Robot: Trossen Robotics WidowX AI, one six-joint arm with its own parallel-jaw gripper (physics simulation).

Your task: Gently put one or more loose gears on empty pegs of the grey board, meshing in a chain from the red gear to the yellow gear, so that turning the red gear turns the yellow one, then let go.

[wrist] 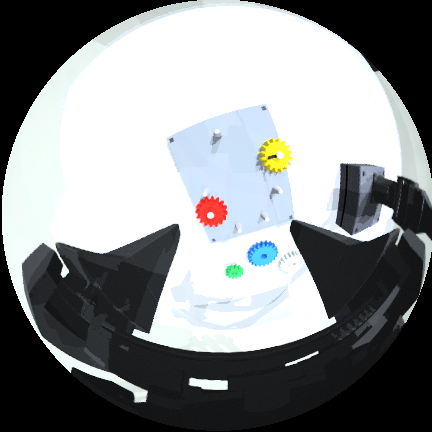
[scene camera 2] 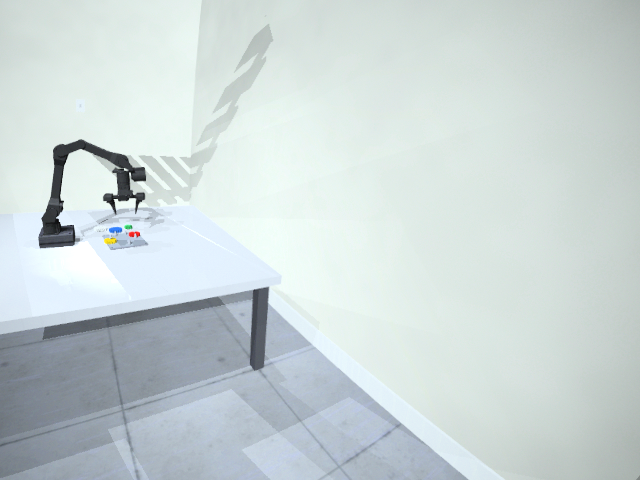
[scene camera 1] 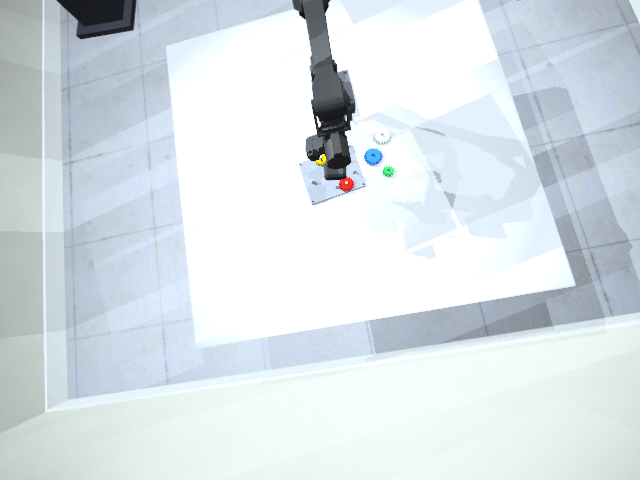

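Seen in the pictures: gripper, fingertip midpoint: [wrist: 236, 227] [scene camera 2: 125, 214]; arm's base, origin of the base link: [wrist: 376, 188] [scene camera 2: 52, 232].
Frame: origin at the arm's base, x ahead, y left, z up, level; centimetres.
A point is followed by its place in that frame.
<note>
The grey board [scene camera 1: 321, 193] @(x 38.6, y -3.6, z -4.8 cm) [wrist: 192, 165] @(x 38.4, y -2.0, z -4.8 cm) lies on the table. The red gear [scene camera 1: 346, 183] @(x 36.3, y 5.8, z -2.6 cm) [scene camera 2: 134, 234] @(x 36.1, y 4.1, z -3.7 cm) [wrist: 211, 211] @(x 35.8, y 5.3, z -3.1 cm) and the yellow gear [scene camera 1: 321, 160] @(x 26.7, y -2.9, z -2.9 cm) [scene camera 2: 110, 240] @(x 25.6, y -5.1, z -3.3 cm) [wrist: 275, 155] @(x 25.8, y -3.0, z -3.0 cm) sit on its pegs, apart from each other. Several bare pegs stand on the board, such as one peg [wrist: 217, 133] @(x 34.0, y -6.2, z -2.7 cm) near its far edge in the wrist view. The loose blue gear [scene camera 1: 373, 156] @(x 26.8, y 16.0, z -3.8 cm) [scene camera 2: 115, 229] @(x 26.2, y 14.4, z -3.9 cm) [wrist: 263, 254] @(x 25.7, y 16.5, z -4.9 cm), green gear [scene camera 1: 388, 171] @(x 33.0, y 20.9, z -3.8 cm) [scene camera 2: 128, 226] @(x 32.4, y 19.8, z -4.0 cm) [wrist: 234, 271] @(x 32.1, y 20.1, z -3.7 cm) and white gear [scene camera 1: 382, 136] @(x 19.0, y 19.8, z -3.9 cm) [wrist: 289, 261] @(x 19.2, y 18.8, z -4.1 cm) lie beside the board. My gripper [scene camera 2: 125, 213] @(x 32.6, y 2.7, z 7.1 cm) [wrist: 236, 227] @(x 32.6, y 2.7, z 7.1 cm) is open and empty, pointing down above the table; the arm hides part of the board in scene camera 1.
The white table [scene camera 1: 248, 258] @(x 61.4, y -32.0, z -5.6 cm) [scene camera 2: 196, 268] @(x 61.1, y -38.4, z -5.6 cm) carries the arm's base [scene camera 2: 56, 237] @(x 2.7, y -4.5, z -1.0 cm) [wrist: 354, 198] @(x 8.5, y 2.8, z -0.9 cm), which stands beyond the white and yellow gears' side of the board. Room walls [scene camera 2: 413, 180] stand past the table's edge. Shadows of the arm fall around the loose gears.
</note>
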